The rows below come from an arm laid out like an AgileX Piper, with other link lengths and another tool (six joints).
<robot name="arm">
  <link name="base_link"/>
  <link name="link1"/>
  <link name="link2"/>
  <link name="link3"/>
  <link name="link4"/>
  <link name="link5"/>
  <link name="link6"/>
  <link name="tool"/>
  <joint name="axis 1" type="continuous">
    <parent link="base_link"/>
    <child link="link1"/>
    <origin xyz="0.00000 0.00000 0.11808"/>
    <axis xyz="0 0 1"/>
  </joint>
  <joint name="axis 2" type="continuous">
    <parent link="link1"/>
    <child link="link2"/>
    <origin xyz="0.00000 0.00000 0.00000" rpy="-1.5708 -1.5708 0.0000"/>
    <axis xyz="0 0 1"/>
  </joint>
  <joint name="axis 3" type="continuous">
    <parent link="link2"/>
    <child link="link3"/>
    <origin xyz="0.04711 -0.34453 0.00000" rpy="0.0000 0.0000 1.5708"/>
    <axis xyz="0 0 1"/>
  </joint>
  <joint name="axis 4" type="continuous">
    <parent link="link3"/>
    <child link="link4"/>
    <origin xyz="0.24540 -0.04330 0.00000" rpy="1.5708 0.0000 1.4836"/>
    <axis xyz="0 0 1"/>
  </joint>
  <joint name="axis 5" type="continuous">
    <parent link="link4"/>
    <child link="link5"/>
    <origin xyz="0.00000 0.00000 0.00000" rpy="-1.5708 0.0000 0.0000"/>
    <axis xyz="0 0 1"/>
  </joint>
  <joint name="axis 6" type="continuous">
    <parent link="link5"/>
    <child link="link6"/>
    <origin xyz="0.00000 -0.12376 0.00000" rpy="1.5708 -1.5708 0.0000"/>
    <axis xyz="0 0 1"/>
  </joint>
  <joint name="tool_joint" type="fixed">
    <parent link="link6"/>
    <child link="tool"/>
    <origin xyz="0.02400 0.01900 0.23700" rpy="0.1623 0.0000 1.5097"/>
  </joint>
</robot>
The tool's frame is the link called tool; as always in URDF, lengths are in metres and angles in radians. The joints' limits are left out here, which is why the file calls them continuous.
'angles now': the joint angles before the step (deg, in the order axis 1, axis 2, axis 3, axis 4, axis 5, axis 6). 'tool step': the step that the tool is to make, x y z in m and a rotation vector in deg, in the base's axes. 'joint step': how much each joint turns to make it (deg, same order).
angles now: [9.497, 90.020, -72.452, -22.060, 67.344, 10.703]
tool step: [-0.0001, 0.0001, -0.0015, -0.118, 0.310, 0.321]
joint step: [0.000, 0.228, -0.014, -0.001, -0.009, -0.345]
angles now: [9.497, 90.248, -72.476, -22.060, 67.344, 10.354]
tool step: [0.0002, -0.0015, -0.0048, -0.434, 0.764, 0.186]
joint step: [-0.004, 0.822, -0.038, -0.286, -0.006, -0.133]
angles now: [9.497, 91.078, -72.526, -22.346, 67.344, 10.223]
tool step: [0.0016, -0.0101, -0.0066, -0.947, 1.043, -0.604]
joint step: [-0.913, 1.475, -0.337, -0.774, -0.005, -0.129]
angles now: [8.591, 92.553, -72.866, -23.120, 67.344, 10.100]
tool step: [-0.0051, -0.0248, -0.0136, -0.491, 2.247, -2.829]
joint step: [-3.511, 2.100, -0.074, -0.124, 0.007, -0.706]
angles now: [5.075, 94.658, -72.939, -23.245, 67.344, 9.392]
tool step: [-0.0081, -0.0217, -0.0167, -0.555, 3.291, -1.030]
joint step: [-3.179, 2.491, -0.018, -0.118, 0.012, -2.288]
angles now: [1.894, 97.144, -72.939, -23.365, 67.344, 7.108]
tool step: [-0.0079, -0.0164, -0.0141, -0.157, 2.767, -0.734]
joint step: [-2.558, 2.102, -0.015, 0.001, -0.035, -1.951]
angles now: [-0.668, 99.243, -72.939, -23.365, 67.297, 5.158]
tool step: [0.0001, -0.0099, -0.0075, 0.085, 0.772, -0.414]
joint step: [-1.671, 1.242, -0.133, 0.001, -0.780, -1.043]
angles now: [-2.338, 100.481, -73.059, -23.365, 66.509, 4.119]
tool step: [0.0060, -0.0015, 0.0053, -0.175, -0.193, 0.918]
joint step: [-0.134, 0.264, -1.553, -0.001, 0.637, -1.384]
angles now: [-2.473, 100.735, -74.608, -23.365, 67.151, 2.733]
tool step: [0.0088, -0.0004, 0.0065, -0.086, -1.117, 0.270]
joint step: [0.002, 0.006, -1.352, 0.000, 0.114, -0.334]
